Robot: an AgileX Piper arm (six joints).
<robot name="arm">
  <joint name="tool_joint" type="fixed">
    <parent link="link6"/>
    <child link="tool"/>
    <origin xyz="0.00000 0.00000 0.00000" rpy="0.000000 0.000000 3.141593"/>
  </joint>
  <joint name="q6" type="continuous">
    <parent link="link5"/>
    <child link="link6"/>
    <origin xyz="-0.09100 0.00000 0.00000" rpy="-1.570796 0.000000 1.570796"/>
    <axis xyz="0 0 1"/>
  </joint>
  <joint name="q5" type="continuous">
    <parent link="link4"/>
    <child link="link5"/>
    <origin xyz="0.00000 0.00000 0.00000" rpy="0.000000 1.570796 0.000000"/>
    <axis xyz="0 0 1"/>
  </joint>
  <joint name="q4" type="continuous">
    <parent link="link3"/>
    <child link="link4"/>
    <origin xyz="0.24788 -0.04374 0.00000" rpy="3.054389 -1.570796 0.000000"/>
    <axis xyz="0 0 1"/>
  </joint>
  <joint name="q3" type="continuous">
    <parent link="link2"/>
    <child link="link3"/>
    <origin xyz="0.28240 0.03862 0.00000" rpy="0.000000 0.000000 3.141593"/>
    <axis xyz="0 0 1"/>
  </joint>
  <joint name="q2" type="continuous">
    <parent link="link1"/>
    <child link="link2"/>
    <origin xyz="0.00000 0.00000 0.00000" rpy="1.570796 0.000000 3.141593"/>
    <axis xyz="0 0 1"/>
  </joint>
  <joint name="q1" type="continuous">
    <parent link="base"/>
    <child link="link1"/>
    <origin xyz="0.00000 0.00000 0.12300"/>
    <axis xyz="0 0 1"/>
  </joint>
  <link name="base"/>
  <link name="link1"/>
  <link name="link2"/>
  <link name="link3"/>
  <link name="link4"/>
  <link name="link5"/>
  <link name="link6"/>
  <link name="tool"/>
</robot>
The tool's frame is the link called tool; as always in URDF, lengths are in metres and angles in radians. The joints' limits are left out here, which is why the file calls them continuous.
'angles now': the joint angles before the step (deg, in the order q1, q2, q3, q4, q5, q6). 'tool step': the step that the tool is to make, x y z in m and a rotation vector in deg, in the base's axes. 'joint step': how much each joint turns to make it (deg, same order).
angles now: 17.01, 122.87, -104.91, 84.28, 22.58, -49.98
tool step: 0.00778, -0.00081, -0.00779, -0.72, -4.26, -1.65
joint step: 0.00, 1.60, 0.00, 12.43, -2.03, -14.95
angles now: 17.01, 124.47, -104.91, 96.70, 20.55, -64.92
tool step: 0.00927, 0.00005, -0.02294, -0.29, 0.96, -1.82
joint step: 0.00, 2.91, -0.24, 5.86, -1.45, -5.69
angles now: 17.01, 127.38, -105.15, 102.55, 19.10, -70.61
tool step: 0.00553, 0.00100, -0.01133, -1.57, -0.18, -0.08
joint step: 0.00, 1.86, -1.05, 0.38, -0.42, -1.94
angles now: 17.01, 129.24, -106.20, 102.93, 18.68, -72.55
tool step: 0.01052, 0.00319, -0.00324, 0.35, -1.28, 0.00
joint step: 0.00, 2.84, -4.09, 0.17, 0.01, -0.22
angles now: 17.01, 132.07, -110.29, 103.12, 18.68, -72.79
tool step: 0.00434, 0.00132, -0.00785, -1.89, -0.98, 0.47
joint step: 0.00, 1.56, -1.25, -0.01, 0.00, -2.25
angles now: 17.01, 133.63, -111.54, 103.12, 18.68, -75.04
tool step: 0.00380, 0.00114, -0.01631, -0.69, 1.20, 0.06
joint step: 0.00, 1.96, -0.45, 0.17, 0.00, -0.51
